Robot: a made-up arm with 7 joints.
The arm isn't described. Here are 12 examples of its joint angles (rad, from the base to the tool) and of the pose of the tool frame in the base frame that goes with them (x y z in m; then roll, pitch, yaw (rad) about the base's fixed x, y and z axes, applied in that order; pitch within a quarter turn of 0, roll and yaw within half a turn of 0).
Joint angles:
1: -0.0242 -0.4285 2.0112 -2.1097 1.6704 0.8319 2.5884
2: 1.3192 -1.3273 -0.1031 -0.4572 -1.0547 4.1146 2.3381
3: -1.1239 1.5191 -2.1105 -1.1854 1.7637 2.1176 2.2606
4: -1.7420 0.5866 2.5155 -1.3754 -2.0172 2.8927 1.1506
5: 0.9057 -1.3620 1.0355 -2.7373 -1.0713 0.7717 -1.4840
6: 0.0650 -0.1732 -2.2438 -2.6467 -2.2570 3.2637 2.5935
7: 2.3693 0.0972 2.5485 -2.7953 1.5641 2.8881 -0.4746
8: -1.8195 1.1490 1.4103 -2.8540 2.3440 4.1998 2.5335
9: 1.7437 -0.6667 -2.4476 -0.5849 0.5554 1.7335 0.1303
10: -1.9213 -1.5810 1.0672 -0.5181 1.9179 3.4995 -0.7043
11: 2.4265 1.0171 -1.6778 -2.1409 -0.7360 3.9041 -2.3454
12: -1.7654 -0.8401 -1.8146 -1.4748 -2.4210 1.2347 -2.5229
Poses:
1: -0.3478 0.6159 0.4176 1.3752 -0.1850 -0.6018
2: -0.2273 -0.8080 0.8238 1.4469 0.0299 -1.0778
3: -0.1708 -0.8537 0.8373 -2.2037 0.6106 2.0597
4: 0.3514 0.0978 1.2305 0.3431 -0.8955 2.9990
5: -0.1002 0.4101 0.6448 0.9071 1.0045 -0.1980
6: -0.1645 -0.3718 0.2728 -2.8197 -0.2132 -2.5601
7: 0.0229 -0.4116 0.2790 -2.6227 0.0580 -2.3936
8: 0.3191 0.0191 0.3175 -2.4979 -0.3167 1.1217
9: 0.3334 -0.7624 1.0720 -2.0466 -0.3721 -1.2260
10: 0.4907 0.7885 0.6133 0.8344 -0.5992 2.8455
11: 0.2932 0.5635 0.5711 -1.9786 0.7494 -0.7615
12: -0.5732 0.6682 0.6788 -1.4886 0.5199 -0.7198
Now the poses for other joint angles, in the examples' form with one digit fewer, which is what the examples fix.
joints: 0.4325 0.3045 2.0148 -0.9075 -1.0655 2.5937 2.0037
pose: -0.146 0.371 1.352 -1.271 -0.063 0.254
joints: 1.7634 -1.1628 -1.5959 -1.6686 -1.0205 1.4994 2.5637
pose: 0.807 -0.236 0.585 2.947 -0.031 -2.287
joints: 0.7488 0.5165 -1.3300 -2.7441 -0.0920 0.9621 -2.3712
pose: 0.238 -0.307 0.198 -1.220 -0.229 0.838
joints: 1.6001 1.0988 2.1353 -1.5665 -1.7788 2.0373 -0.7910
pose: -0.606 0.217 1.032 1.939 -0.078 -2.006
